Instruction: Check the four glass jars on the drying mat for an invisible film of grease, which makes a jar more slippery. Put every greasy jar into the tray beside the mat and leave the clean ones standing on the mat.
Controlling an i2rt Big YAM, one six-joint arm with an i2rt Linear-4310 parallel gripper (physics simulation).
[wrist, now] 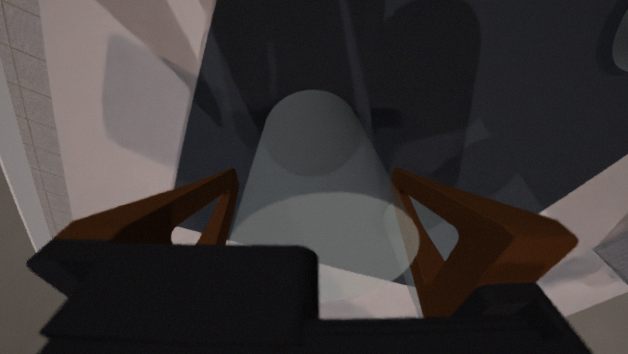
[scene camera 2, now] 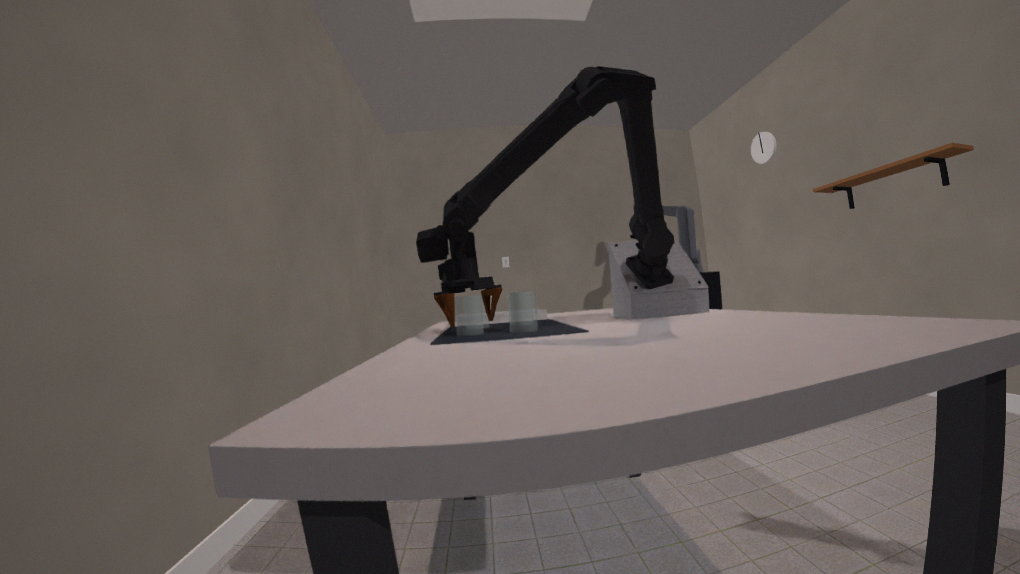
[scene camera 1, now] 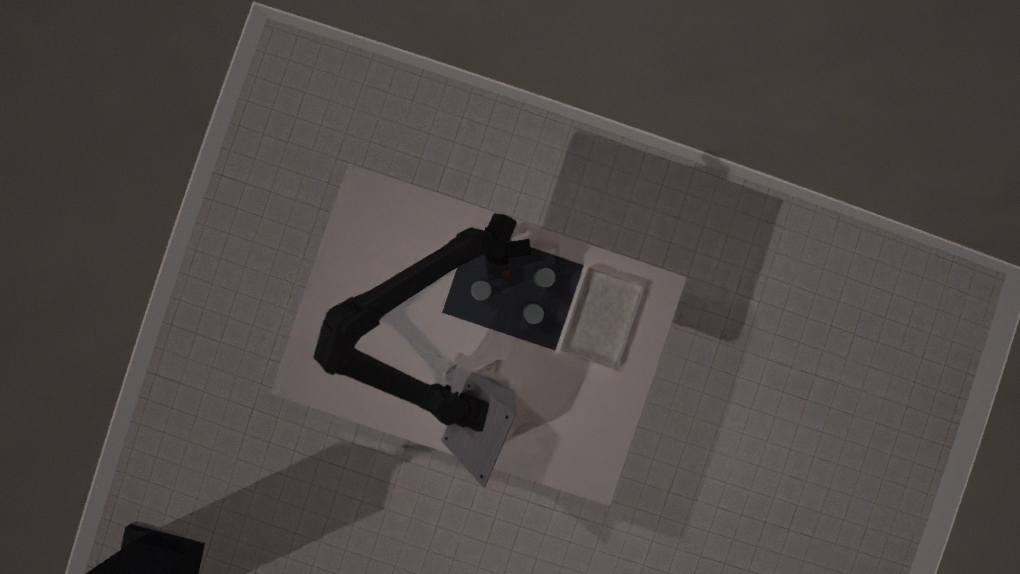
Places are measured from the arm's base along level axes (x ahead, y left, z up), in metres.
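Pixels of known places: gripper, fingertip midpoint: (wrist: 314, 176) (scene camera 2: 472, 324); arm's base at its link origin: (scene camera 2: 648, 272) (scene camera 1: 472, 411).
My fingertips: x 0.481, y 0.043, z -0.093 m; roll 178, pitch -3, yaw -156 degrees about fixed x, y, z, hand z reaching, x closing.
For each thing: its top centre in the pictures, then the offset to it from my fingertips. Level surfaces: height alone.
- upright glass jar at its top centre: (wrist: 324, 262) (scene camera 2: 467, 295) dy -0.012, dx +0.006, dz +0.065 m
- second jar at its top centre: (scene camera 2: 521, 291) (scene camera 1: 480, 290) dy +0.020, dx -0.112, dz +0.065 m
- dark drying mat at its surface level: dz -0.023 m
- third jar at its top centre: (scene camera 1: 545, 277) dy -0.170, dx -0.025, dz +0.065 m
- fourth jar at its top centre: (scene camera 1: 534, 314) dy -0.162, dx -0.147, dz +0.065 m
- pale tray at its top centre: (scene camera 2: 497, 312) (scene camera 1: 603, 319) dy -0.399, dx -0.113, dz +0.004 m
- pale table at its surface level: dz -0.026 m
My gripper (scene camera 2: 471, 322) (wrist: 314, 176) is open, pointing down, with its orange fingers on either side of one upright glass jar (scene camera 2: 469, 314) (wrist: 315, 132). In scene camera 1 the arm covers this jar. A second jar (scene camera 1: 481, 290) (scene camera 2: 522, 311) stands nearby on the dark drying mat (scene camera 1: 499, 314) (scene camera 2: 559, 329) (wrist: 540, 100). A third jar (scene camera 1: 544, 277) and a fourth jar (scene camera 1: 533, 313) stand on the tray side of the mat. The pale tray (scene camera 1: 636, 317) lies beside the mat; no jar shows in it. Any grease cannot be seen.
The pale table (scene camera 1: 370, 214) (scene camera 2: 570, 392) carries the arm's grey angled base (scene camera 1: 474, 453) (scene camera 2: 659, 303). In the wrist view, part of another jar (wrist: 622, 45) shows at the upper right edge, and pale glass shows behind the right finger. Shadows cross the mat.
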